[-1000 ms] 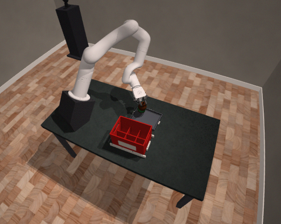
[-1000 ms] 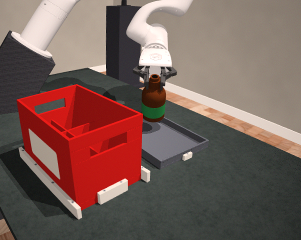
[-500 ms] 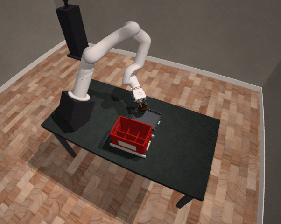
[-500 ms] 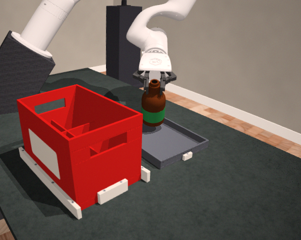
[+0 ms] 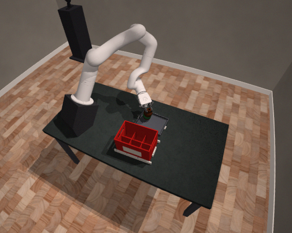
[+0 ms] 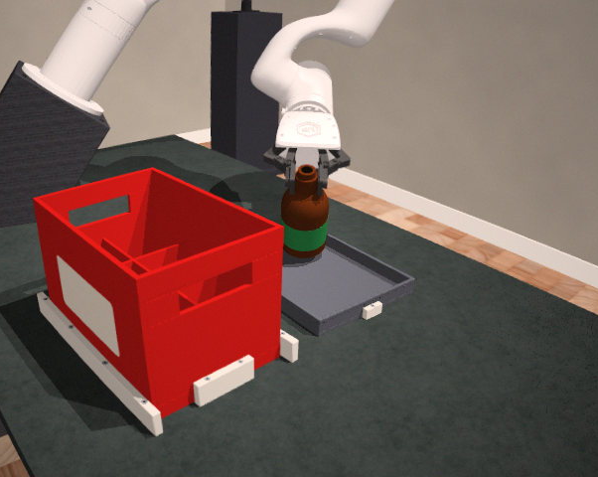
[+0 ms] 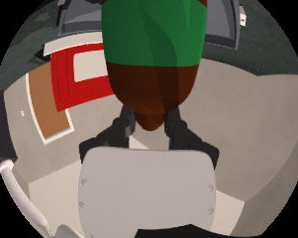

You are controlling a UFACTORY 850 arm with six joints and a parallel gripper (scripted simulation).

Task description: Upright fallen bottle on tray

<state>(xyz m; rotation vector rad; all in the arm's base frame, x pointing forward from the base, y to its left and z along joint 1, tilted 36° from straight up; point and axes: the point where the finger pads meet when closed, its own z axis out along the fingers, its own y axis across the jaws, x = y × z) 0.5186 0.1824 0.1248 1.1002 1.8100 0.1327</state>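
My gripper is now 1 cm past the brown bottle, 1 cm to the right of it and 5 cm above it. From my hand the other things lie so: grey shallow tray: 3 cm ahead, 1 cm to the right, 14 cm below; then red crate: 4 cm ahead, 28 cm to the right, 6 cm below.
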